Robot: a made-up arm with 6 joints.
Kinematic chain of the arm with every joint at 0, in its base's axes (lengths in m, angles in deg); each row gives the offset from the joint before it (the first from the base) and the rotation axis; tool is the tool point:
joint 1: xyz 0 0 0.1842 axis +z
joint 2: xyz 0 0.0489 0 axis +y
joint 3: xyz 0 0 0.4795 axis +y
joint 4: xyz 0 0 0.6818 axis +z
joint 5: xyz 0 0 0 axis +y
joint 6: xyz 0 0 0.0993 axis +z
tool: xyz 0 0 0
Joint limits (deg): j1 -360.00..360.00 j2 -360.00..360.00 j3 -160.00..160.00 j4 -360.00..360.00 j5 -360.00..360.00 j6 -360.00..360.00
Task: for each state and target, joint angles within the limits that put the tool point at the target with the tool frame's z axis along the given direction. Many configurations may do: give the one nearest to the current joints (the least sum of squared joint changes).
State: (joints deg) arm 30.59 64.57 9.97 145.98 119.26 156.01
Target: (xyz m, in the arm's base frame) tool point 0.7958 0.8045 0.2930 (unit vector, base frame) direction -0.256 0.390 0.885
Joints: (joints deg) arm 40.50 71.03 30.37 152.24 96.75 156.01
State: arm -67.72 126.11 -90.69 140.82 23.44 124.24
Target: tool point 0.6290 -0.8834 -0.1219 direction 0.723 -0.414 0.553
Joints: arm -59.29 137.00 -46.13 143.97 44.21 124.24
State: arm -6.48 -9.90 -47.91 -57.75 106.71 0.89
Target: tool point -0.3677 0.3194 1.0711 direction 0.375 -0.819 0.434
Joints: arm -39.78 1.03 -58.73 -25.94 117.04 0.89
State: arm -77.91 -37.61 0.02 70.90 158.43 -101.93
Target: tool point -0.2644 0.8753 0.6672 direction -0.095 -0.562 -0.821
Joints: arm -71.78 -78.60 32.15 47.04 201.32 -101.93
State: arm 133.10 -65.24 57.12 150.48 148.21 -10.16
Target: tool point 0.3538 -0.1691 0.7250 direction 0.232 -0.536 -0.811
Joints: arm 168.72 -95.73 106.73 109.66 149.32 -10.16
